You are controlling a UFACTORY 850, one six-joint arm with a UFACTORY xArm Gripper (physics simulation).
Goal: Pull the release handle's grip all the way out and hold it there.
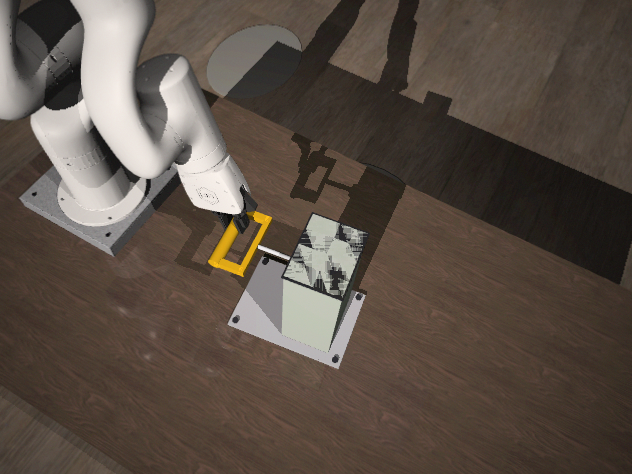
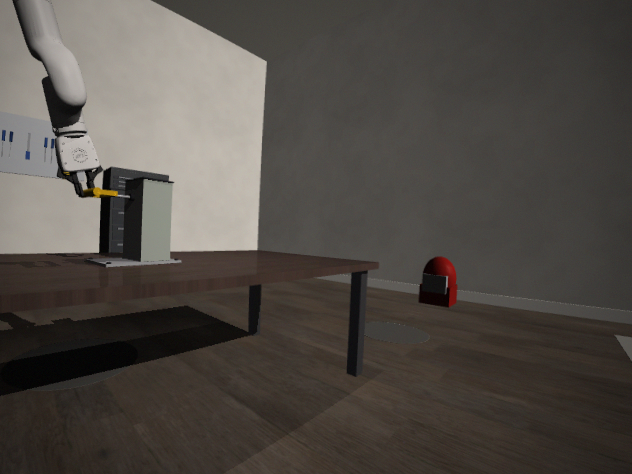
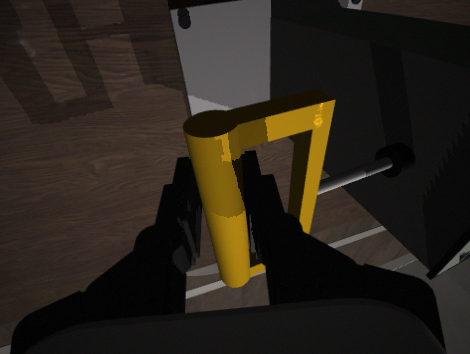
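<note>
The yellow release handle's thick round grip (image 1: 223, 247) (image 2: 94, 192) (image 3: 228, 245) stands out from the housing, level above the table. My gripper (image 1: 233, 227) (image 2: 86, 191) (image 3: 220, 176) is shut on the grip, one black finger on its outer side and one inside the handle's opening. The handle's rear bar (image 1: 253, 247) (image 3: 313, 185) is outside the fingers. A metal rod (image 1: 273, 252) (image 2: 124, 195) (image 3: 355, 177) shows between the rear bar and the pale green housing (image 1: 310, 313) (image 2: 157, 221). How far the rod can travel cannot be seen.
The housing stands on a grey base plate (image 1: 255, 316) (image 2: 104, 262) (image 3: 230, 50) with dark bolts, on the wooden table (image 1: 433, 357) (image 2: 214, 267). The arm's grey mounting block (image 1: 114, 242) is at the table's left. A dark drawer cabinet (image 2: 113, 224) stands behind the housing.
</note>
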